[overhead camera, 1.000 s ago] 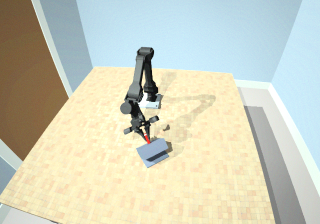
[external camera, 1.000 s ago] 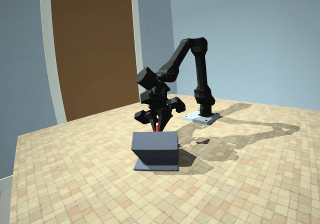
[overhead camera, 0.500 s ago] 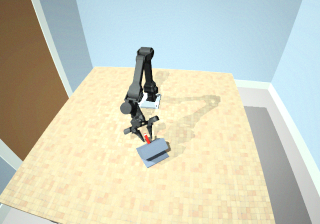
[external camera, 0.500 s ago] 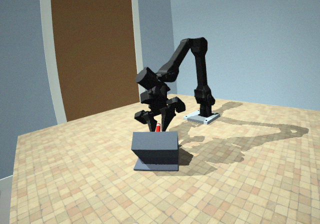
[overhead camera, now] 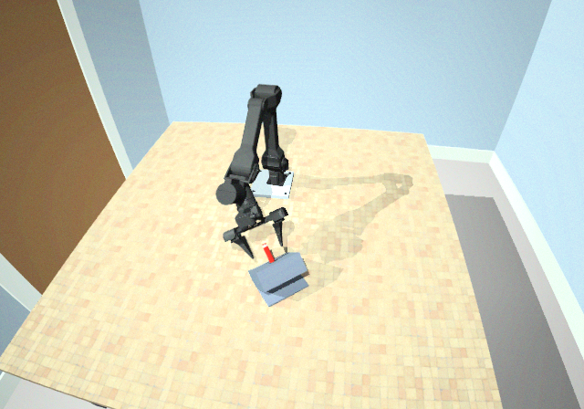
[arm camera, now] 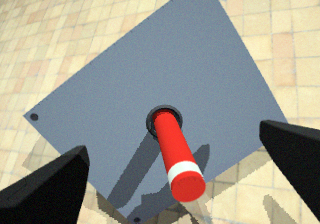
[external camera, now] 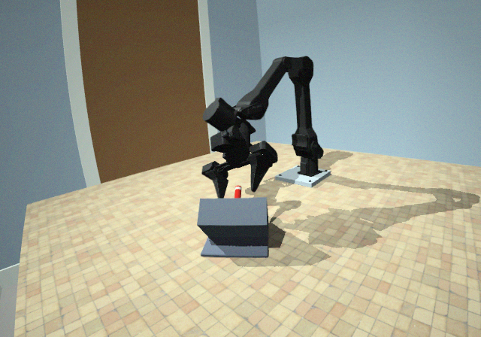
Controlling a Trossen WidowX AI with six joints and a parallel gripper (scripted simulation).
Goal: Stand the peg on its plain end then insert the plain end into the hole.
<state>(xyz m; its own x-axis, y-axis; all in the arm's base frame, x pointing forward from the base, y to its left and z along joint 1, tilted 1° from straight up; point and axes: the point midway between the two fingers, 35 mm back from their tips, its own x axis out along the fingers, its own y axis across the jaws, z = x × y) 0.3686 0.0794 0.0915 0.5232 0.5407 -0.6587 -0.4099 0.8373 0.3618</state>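
Right now my gripper tip is 1 cm past the red peg. Also, from my gripper tip: grey sloped panel (3 cm ahead, 3 cm to the left, 4 cm below).
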